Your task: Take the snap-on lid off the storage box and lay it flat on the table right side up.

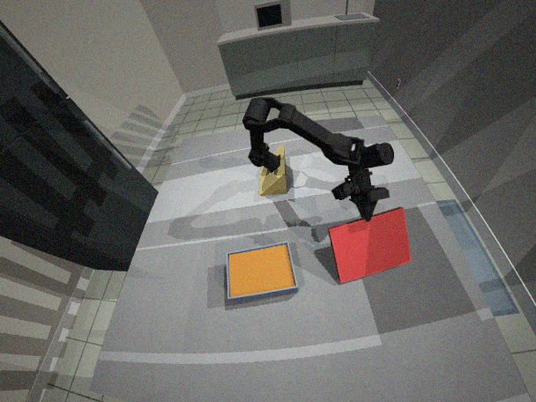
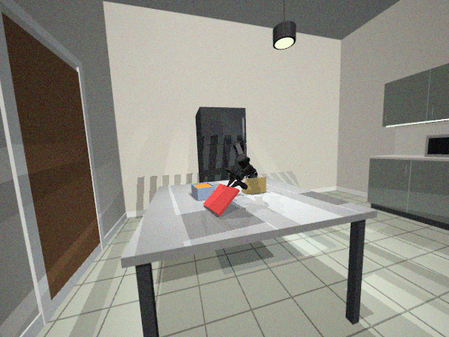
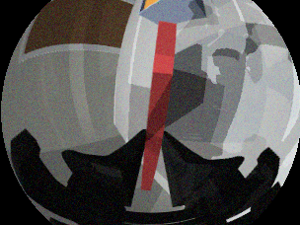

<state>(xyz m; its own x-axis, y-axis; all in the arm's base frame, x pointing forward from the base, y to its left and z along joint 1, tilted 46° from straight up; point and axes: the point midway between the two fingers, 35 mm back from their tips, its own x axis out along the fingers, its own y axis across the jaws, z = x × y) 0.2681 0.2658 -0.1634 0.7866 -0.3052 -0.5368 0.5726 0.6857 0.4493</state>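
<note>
Now: gripper tip 60 mm short of the red lid, 20 mm to the right of it and 50 mm above it. The rest, counted from my gripper tip: storage box 150 mm ahead, 330 mm to the right, 80 mm below.
</note>
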